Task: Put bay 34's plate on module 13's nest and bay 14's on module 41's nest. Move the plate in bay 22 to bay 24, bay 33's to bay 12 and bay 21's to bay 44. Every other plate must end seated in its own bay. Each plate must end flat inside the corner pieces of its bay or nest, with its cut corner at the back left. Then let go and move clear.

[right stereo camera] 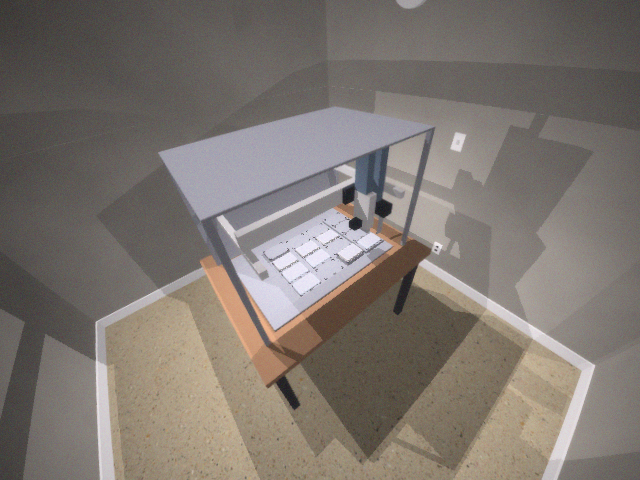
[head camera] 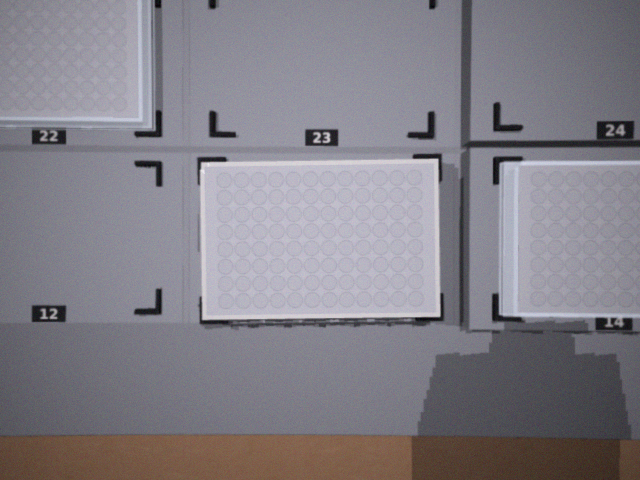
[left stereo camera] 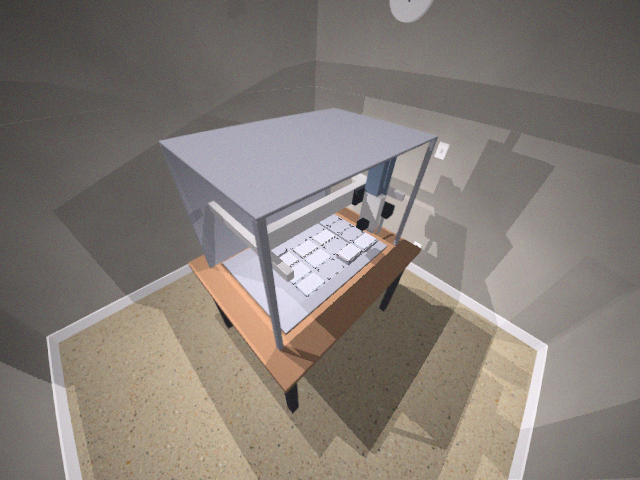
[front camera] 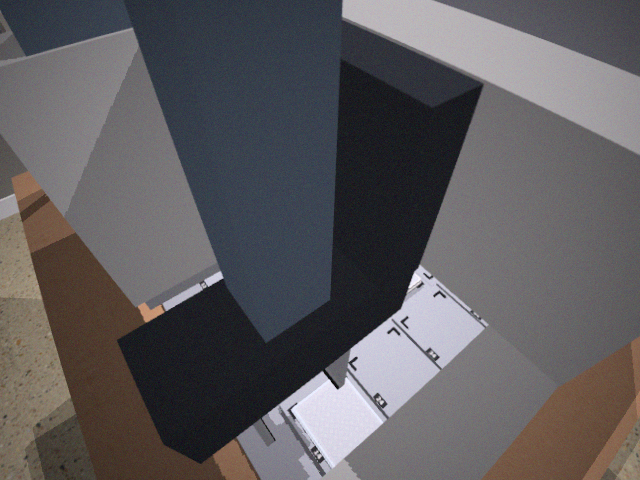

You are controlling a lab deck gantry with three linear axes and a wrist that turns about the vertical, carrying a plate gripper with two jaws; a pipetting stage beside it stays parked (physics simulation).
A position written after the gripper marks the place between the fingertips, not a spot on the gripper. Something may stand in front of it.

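Visible are an enclosure roof (right stereo camera: 217, 175), a bay 12 (head camera: 93, 232), a bay 23 (head camera: 374, 78) and a bay 34 (front camera: 439, 323). The bay 24 (head camera: 557, 75) is visible in the front camera view too (front camera: 392, 365). The gripper (front camera: 296, 399) is also visible.
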